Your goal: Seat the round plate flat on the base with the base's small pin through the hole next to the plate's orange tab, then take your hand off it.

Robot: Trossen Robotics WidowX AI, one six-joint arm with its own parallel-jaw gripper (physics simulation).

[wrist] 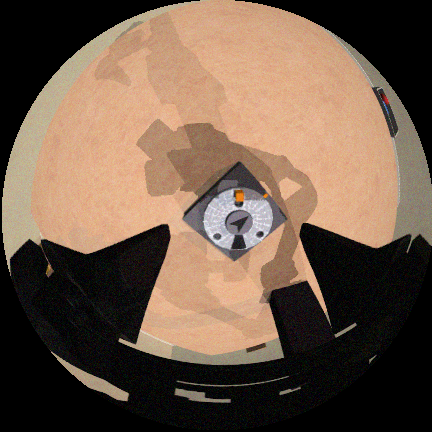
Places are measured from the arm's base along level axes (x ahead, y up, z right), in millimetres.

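Pixels of known places: gripper, between the fingertips: (237, 230).
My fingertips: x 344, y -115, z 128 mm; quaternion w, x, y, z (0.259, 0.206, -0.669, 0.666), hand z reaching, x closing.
For each thing: its middle in the pictures, then the offset to it from my fingertips. "*": a spot on its surface instead. Level surfaces: height alone.
- dark square base, a spot on its surface: (245, 175) * dz +29, dx -19, dy -135 mm
- round silver-grey plate, middle of its body: (238, 223) dz -32, dx -54, dy -120 mm
- orange tab, middle of its body: (238, 194) dz +3, dx -23, dy -115 mm
- tan table top, height of its surface: dy -159 mm
- small orange mark, a spot on its surface: (265, 196) * dz +24, dx -64, dy -133 mm
The dark square base (245, 175) lies turned like a diamond on the table, near the middle of the wrist view. The round silver-grey plate (212, 220) lies on the base, around a raised centre with a dark arrow. It looks flat, though small gaps under it cannot be judged. The orange tab (239, 195) stands at the plate's far side, with a dark hole just below it in the view; whether the small pin is through that hole cannot be made out. My gripper (237, 230) is open and empty above the base, its fingers apart on either side and clear of the plate.
The tan table top (300, 100) carries broad shadows of the arm. A small orange mark (265, 196) shows at the base's upper right edge. A dark device (386, 111) with red and blue on it lies at the table's far right edge.
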